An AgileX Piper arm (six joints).
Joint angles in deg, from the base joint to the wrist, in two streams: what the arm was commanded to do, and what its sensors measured. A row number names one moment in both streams.
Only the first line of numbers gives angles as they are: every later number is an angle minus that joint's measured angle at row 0.
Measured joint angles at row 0: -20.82 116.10 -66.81 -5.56 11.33 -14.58
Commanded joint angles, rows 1 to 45: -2.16 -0.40 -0.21 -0.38 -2.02 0.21; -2.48 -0.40 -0.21 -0.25 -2.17 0.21; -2.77 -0.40 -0.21 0.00 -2.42 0.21; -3.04 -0.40 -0.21 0.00 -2.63 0.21; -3.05 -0.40 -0.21 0.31 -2.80 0.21; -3.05 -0.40 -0.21 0.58 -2.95 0.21; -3.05 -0.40 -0.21 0.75 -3.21 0.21; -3.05 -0.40 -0.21 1.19 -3.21 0.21; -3.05 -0.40 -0.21 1.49 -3.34 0.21; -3.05 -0.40 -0.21 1.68 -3.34 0.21; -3.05 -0.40 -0.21 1.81 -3.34 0.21; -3.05 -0.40 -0.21 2.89 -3.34 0.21; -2.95 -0.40 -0.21 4.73 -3.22 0.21; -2.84 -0.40 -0.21 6.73 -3.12 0.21; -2.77 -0.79 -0.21 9.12 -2.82 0.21; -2.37 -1.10 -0.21 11.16 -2.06 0.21; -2.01 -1.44 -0.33 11.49 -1.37 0.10; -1.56 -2.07 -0.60 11.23 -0.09 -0.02; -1.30 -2.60 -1.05 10.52 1.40 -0.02; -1.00 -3.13 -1.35 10.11 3.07 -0.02; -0.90 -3.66 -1.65 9.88 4.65 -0.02; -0.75 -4.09 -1.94 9.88 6.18 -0.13; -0.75 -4.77 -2.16 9.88 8.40 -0.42; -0.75 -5.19 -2.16 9.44 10.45 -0.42; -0.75 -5.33 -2.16 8.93 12.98 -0.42; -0.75 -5.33 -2.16 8.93 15.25 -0.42; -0.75 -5.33 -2.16 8.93 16.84 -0.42; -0.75 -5.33 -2.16 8.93 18.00 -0.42; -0.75 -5.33 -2.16 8.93 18.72 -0.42; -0.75 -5.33 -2.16 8.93 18.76 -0.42; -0.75 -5.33 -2.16 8.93 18.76 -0.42; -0.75 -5.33 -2.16 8.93 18.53 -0.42; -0.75 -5.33 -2.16 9.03 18.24 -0.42; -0.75 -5.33 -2.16 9.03 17.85 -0.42; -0.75 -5.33 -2.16 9.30 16.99 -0.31; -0.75 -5.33 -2.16 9.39 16.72 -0.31; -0.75 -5.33 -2.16 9.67 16.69 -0.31; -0.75 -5.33 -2.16 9.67 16.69 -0.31; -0.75 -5.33 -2.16 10.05 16.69 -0.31; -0.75 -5.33 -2.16 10.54 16.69 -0.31; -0.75 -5.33 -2.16 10.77 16.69 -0.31; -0.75 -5.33 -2.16 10.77 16.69 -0.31; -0.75 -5.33 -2.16 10.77 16.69 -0.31; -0.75 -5.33 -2.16 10.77 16.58 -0.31; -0.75 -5.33 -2.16 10.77 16.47 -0.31
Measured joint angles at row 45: -0.86 -4.89 -1.93 10.37 17.08 0.01
